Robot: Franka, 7 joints.
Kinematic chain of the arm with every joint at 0, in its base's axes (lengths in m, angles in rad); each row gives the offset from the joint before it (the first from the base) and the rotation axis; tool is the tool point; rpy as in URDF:
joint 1: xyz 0 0 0.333 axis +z
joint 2: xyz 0 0 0 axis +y
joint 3: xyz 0 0 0.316 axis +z
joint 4: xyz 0.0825 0 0 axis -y
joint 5: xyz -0.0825 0 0.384 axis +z
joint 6: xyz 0 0 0 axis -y
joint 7: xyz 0.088 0 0 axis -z
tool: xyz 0 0 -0.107 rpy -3.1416 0 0
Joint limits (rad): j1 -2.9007..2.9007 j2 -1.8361..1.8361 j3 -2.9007..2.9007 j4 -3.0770..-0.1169 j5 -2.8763..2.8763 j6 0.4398..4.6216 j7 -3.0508..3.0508
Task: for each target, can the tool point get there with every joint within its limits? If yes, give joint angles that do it. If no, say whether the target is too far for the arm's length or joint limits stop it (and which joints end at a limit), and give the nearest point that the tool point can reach.
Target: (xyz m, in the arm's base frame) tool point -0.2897 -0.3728 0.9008
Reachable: yes | joints 1.6426 -0.2265 2.1332 -0.6504 0.1014 1.2411 -1.7000
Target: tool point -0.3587 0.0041 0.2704
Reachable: yes | joints -1.1797 -0.6540 -1.6186 -2.5295 1.8295 4.0861 2.3507
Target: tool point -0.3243 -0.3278 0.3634
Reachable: yes | joints -0.4770 -0.5148 -1.6140 -2.5883 0.6677 4.0619 0.2570
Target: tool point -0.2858 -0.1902 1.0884
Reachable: yes | joints 2.1934 0.1862 1.7845 -0.6838 -2.0729 2.8977 -0.5220
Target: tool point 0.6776 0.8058 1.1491
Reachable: no: too far | nearest point 0.4364 0.5189 0.8586 | short by 0.474 m
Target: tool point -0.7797 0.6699 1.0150
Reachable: no: too far | nearest point -0.5422 0.4659 0.8073 | short by 0.376 m
